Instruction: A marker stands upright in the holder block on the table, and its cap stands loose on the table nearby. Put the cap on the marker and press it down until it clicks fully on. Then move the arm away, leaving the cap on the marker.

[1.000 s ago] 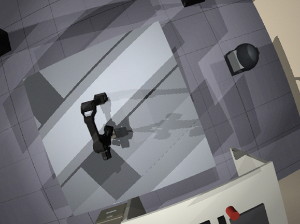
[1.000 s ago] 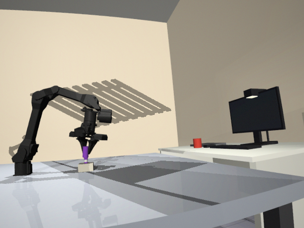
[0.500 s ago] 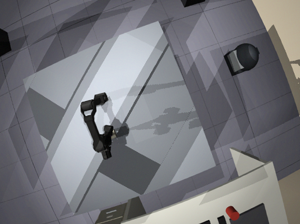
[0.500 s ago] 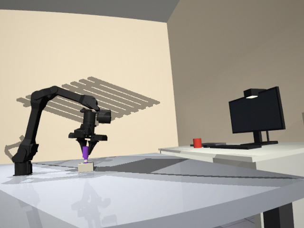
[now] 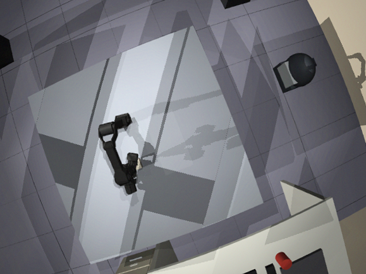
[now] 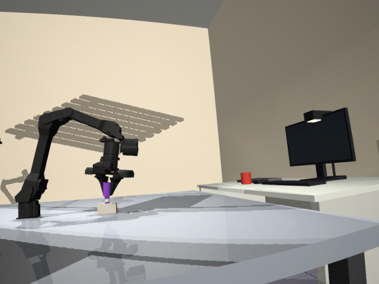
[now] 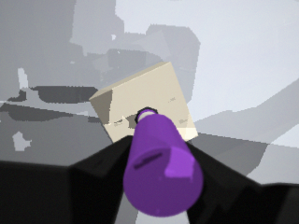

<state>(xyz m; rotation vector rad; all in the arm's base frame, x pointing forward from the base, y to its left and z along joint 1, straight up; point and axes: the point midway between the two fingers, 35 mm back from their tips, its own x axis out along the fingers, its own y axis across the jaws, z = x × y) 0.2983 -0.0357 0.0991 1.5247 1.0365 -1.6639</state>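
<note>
Right now the purple marker is 10 mm to the right of my gripper tip and 10 mm above it. Also, from my gripper tip: purple cap: 20 mm above, 10 mm to the right; then beige holder block: 50 mm below, 10 mm to the right.
</note>
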